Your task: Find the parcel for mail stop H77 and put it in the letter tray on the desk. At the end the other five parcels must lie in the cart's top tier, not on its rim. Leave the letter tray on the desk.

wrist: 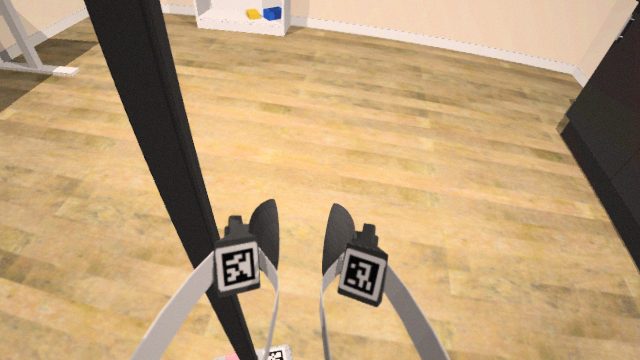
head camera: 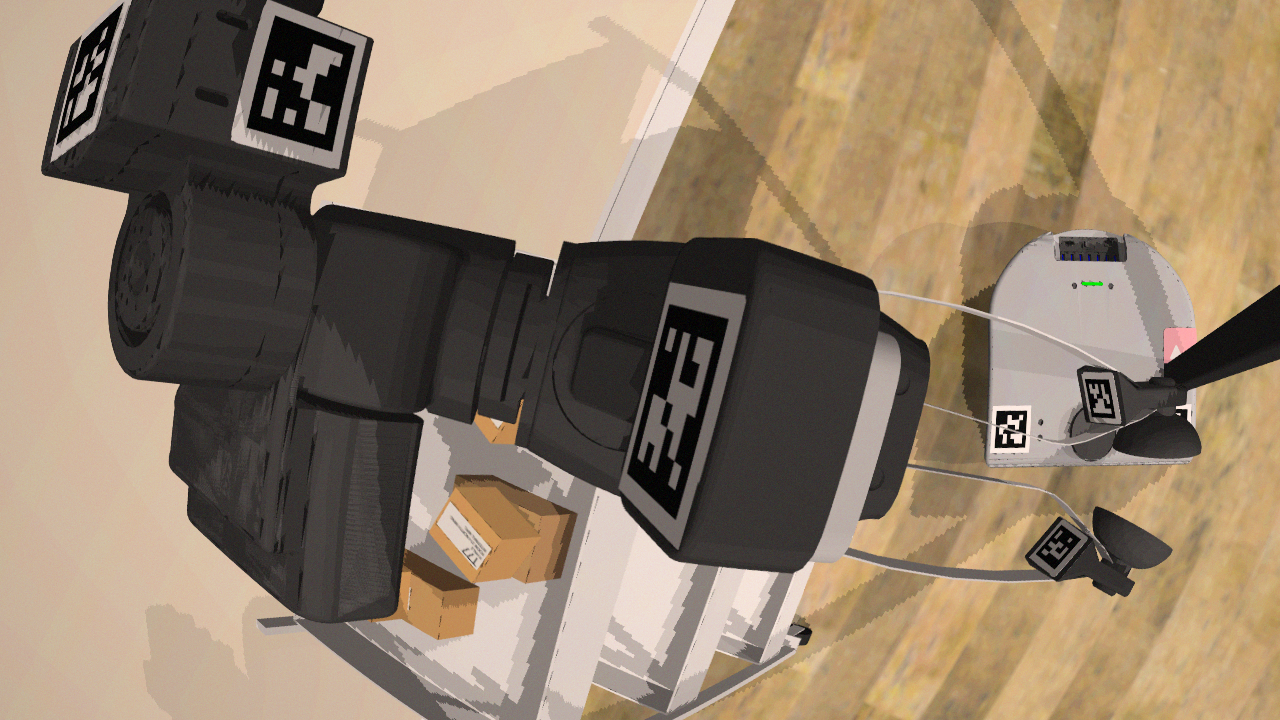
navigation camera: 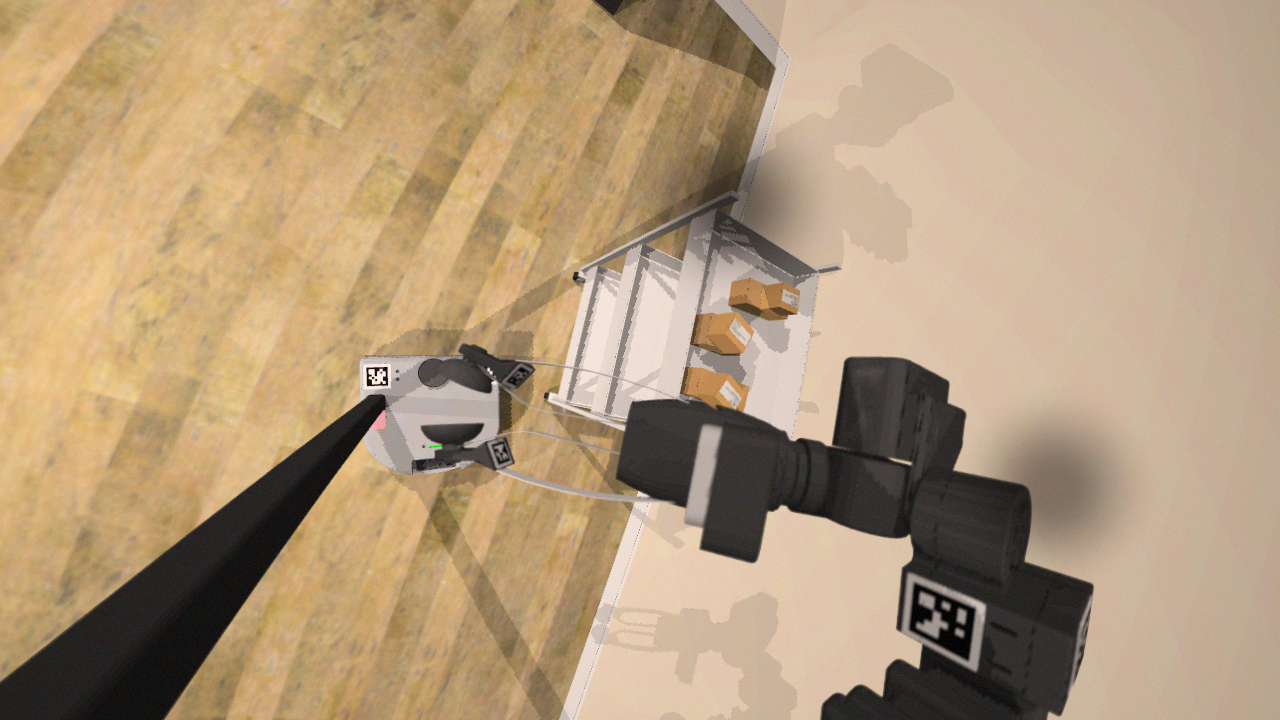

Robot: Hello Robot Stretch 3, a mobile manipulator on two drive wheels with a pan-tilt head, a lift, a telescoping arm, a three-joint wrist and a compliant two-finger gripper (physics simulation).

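Pixels of known places: gripper, fingertip midpoint: (head camera: pixel 1175 495) (navigation camera: pixel 433 396); robot's base, link origin: (head camera: pixel 1090 429) (navigation camera: pixel 432 371).
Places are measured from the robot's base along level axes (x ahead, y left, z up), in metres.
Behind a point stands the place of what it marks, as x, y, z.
Observation:
The white cart (head camera: pixel 572 608) @(0.140, -0.404, 0.724) (navigation camera: pixel 684 313) @(0.126, -0.400, 0.700) holds brown cardboard parcels in its top tier. In the head camera view a labelled parcel (head camera: pixel 487 528) @(0.081, -0.453, 0.763) leans against another parcel (head camera: pixel 552 541) @(0.094, -0.446, 0.689); an end of a further parcel (head camera: pixel 444 606) @(0.169, -0.547, 0.711) shows in front, and a sliver of one more (head camera: pixel 498 428) @(0.007, -0.441, 0.765) shows beside the wrist. The navigation view shows parcels (navigation camera: pixel 725 333) @(0.088, -0.442, 0.762) (navigation camera: pixel 716 386) @(-0.004, -0.428, 0.755) and a touching pair, one parcel (navigation camera: pixel 747 293) @(0.173, -0.549, 0.713) beside another (navigation camera: pixel 783 300) @(0.156, -0.594, 0.765). I cannot read their labels surely. My gripper (head camera: pixel 1144 488) @(0.027, 0.011, 0.957) (navigation camera: pixel 459 404) @(0.027, 0.011, 0.957) (wrist: pixel 302 226) @(0.027, 0.011, 0.957) is open and empty, above the base, away from the cart. The letter tray does not show.
My wrist and arm hide part of the cart. My base (head camera: pixel 1038 358) @(-0.092, -0.091, 0.160) (navigation camera: pixel 402 407) @(-0.082, 0.076, 0.160) stands on the wooden floor. In the wrist view my dark mast (wrist: pixel 150 100) crosses the left, a white leg (wrist: pixel 25 45) stands beyond, a white shelf (wrist: pixel 240 25) at the back, a dark cabinet (wrist: pixel 615 110) at right.

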